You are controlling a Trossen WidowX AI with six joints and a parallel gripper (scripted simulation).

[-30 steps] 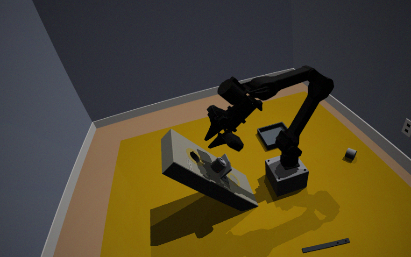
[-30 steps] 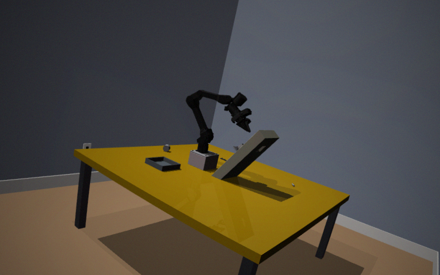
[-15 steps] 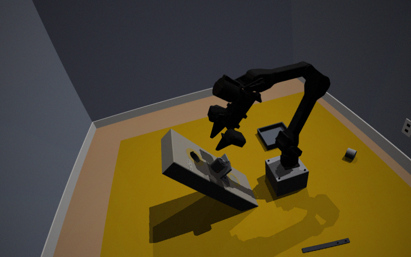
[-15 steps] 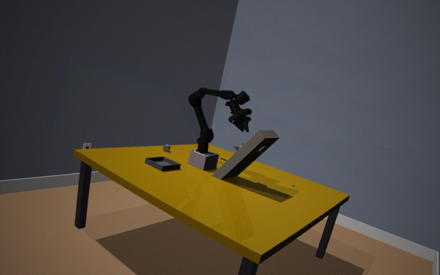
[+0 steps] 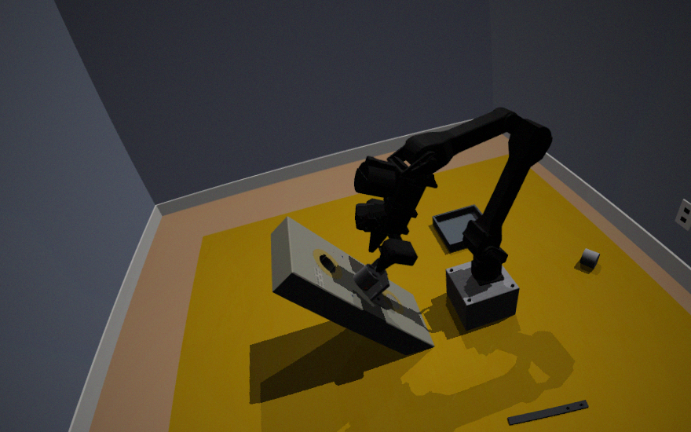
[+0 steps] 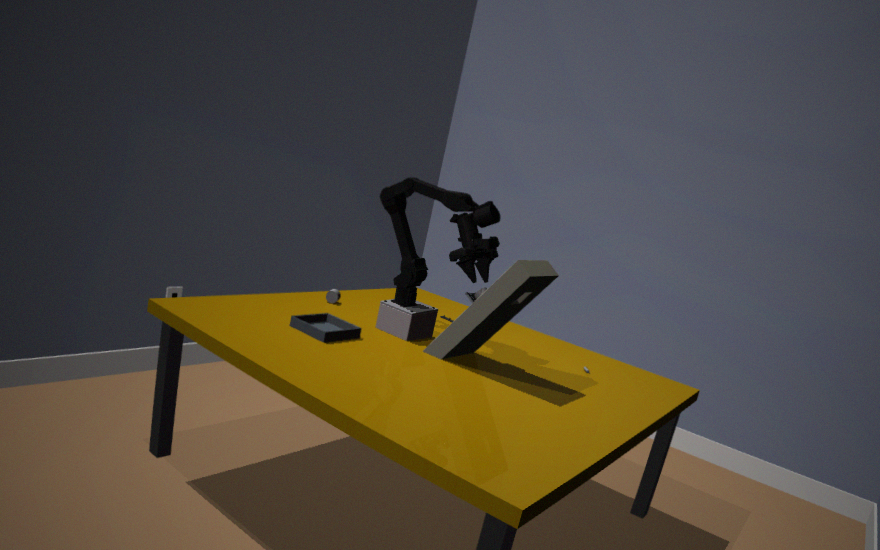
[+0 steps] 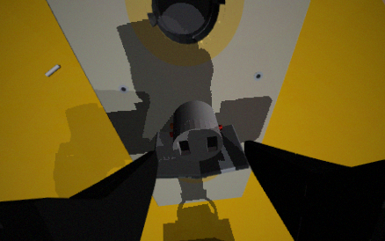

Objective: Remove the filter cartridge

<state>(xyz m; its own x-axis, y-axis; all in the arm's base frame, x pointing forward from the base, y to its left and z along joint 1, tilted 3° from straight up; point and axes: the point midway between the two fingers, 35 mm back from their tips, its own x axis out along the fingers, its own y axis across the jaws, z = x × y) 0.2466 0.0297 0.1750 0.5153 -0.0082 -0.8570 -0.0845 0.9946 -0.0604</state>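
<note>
Right now my gripper tip is 40 mm above the round grey filter cartridge and 20 mm short of it. Also, from my gripper tip: dark tray: 310 mm to the right, 300 mm behind, 230 mm below; beige service panel: 60 mm ahead, 50 mm below, 10 mm to the left.
</note>
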